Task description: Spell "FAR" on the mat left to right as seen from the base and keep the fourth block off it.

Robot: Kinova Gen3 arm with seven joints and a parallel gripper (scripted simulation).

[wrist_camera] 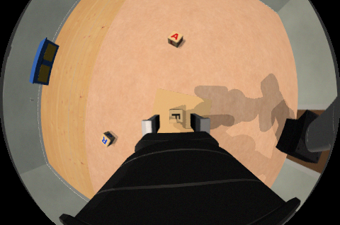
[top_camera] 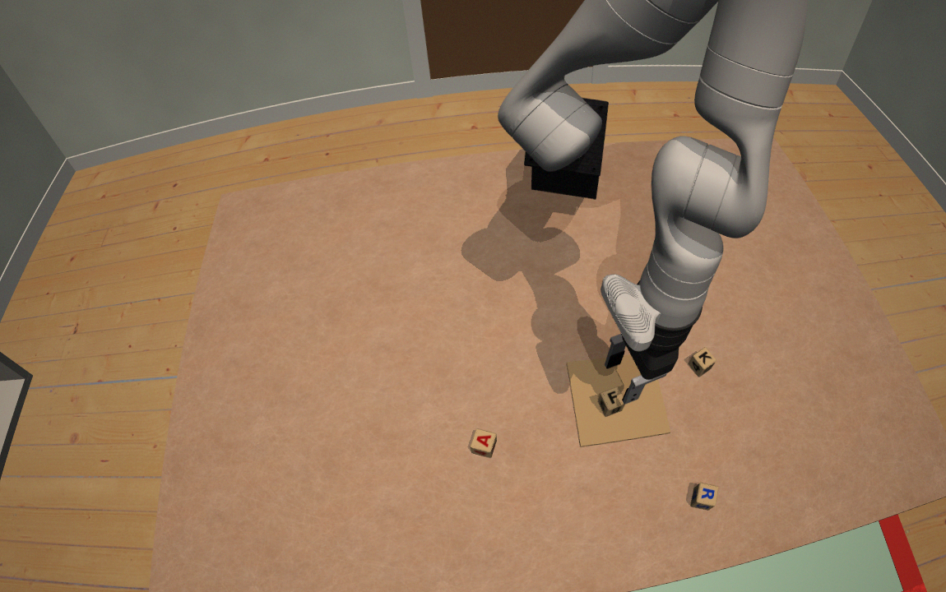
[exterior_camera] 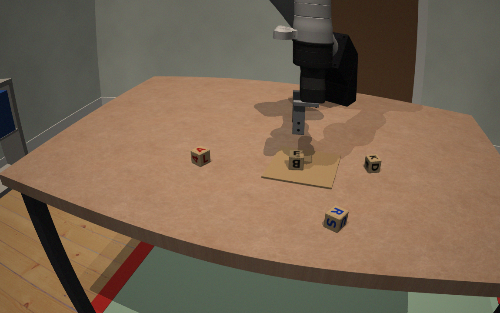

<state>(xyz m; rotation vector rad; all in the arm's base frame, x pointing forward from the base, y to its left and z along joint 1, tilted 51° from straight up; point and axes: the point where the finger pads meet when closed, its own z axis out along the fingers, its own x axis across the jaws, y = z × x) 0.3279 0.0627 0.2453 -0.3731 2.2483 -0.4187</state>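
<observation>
The F block lies 9 cm below my hand. Round my hand: R block: 17 cm ahead, 10 cm to the left, 9 cm below; then tan mat: 11 cm below, 2 cm to the left, 1 cm behind; then K block: 16 cm to the left, 9 cm below, 4 cm behind.
</observation>
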